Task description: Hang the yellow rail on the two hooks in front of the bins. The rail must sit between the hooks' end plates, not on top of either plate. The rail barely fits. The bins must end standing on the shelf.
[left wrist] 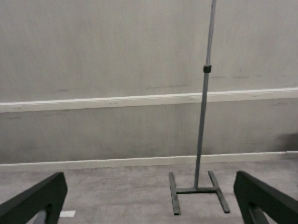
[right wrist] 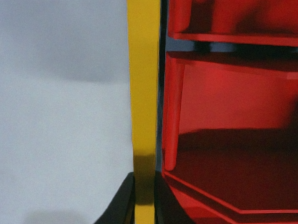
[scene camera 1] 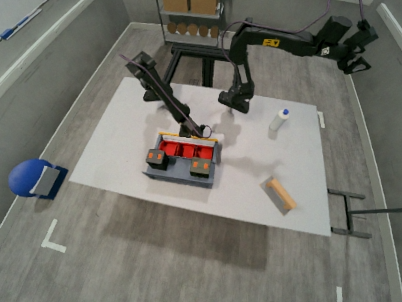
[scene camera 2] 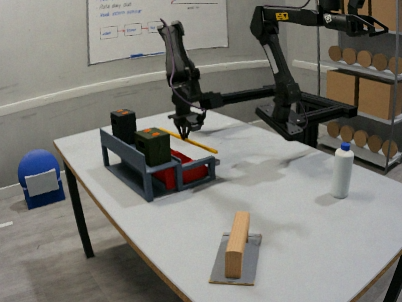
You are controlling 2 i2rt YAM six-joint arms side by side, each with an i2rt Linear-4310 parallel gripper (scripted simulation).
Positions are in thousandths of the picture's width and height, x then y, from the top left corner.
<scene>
In view: my left gripper (scene camera 1: 914, 197), my right gripper (right wrist: 485, 806), a blue-grey shelf (scene camera 2: 367, 627) and a green box (scene camera 2: 384, 475).
The blue-grey shelf is seen too in scene camera 1 (scene camera 1: 444, 565). My left gripper also shows in the left wrist view (left wrist: 505, 801). The left wrist view misses the blue-grey shelf: it is out of frame. The left wrist view misses the green box: it is out of frame.
</scene>
